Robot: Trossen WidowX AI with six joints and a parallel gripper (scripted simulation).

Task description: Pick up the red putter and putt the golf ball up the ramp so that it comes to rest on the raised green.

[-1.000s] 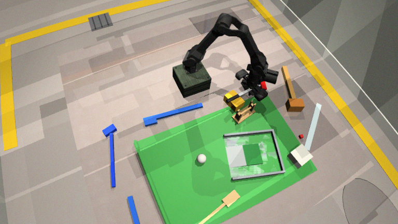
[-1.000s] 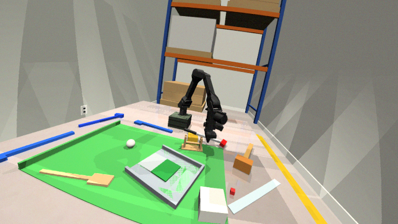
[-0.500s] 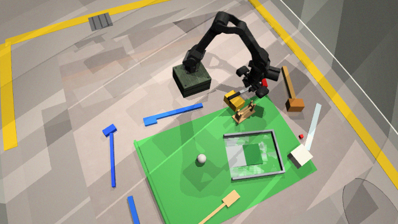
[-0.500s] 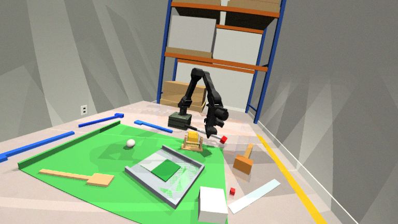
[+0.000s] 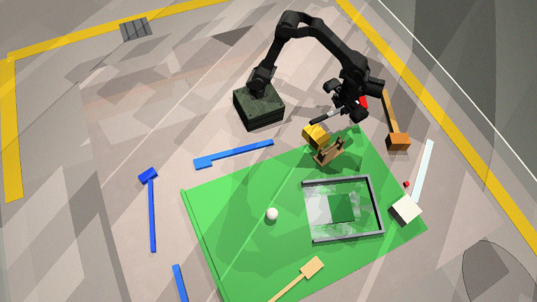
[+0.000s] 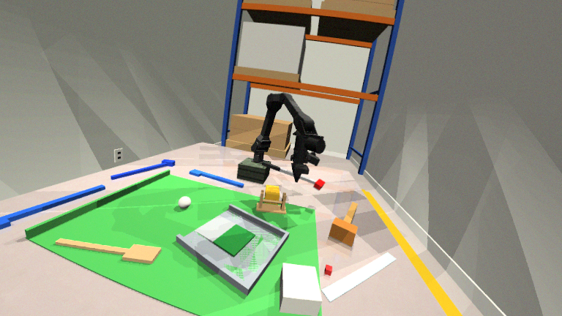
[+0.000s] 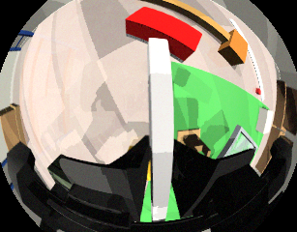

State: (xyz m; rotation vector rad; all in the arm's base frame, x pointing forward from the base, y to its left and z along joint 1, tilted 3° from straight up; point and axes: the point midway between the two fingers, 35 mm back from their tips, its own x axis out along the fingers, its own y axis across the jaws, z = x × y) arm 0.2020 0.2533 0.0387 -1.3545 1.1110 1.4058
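The wooden stand is 10 cm ahead of my gripper tip, 7 cm to the right of it and 7 cm below it. Also, from my gripper tip: green mat: 28 cm ahead, 24 cm to the right, 10 cm below; small red cube: 31 cm ahead, 15 cm to the left, 10 cm below; yellow block: 9 cm to the right, 8 cm below, 2 cm ahead.
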